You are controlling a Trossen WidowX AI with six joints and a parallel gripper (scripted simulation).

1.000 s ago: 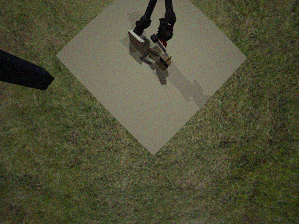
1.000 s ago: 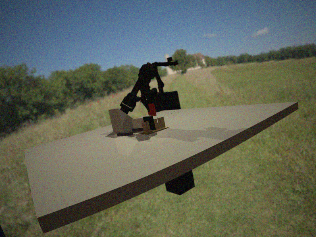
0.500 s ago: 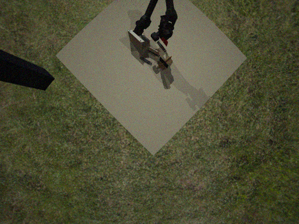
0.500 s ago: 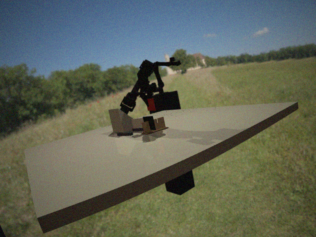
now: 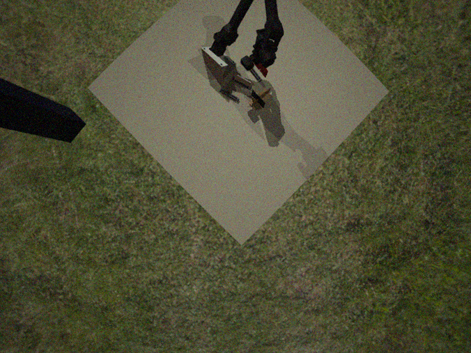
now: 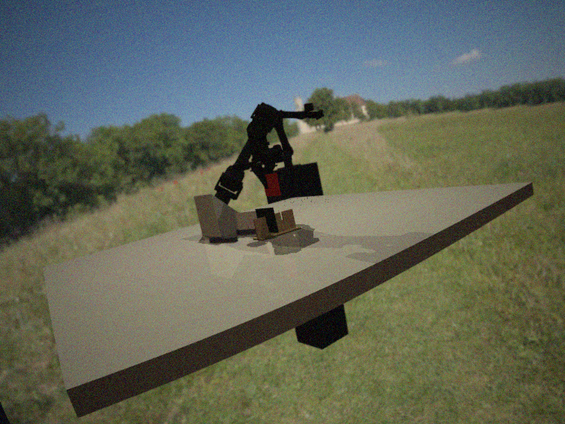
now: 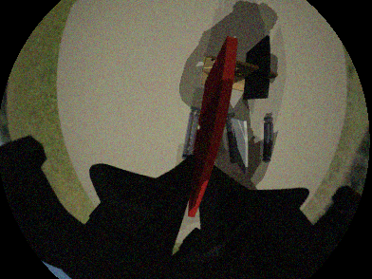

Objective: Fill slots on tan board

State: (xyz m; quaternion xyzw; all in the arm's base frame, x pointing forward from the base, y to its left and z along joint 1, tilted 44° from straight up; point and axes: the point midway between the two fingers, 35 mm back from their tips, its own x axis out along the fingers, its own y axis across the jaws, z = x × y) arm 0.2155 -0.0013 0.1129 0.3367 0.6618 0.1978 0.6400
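Now: gripper tip 12 cm short of the tan board, 10 cm above it and 9 cm to the left of it. The rest, counted from my gripper tip: dark board 12 cm ahead, 11 cm to the right, 8 cm below; red board 3 cm ahead, 1 cm to the right, 1 cm above.
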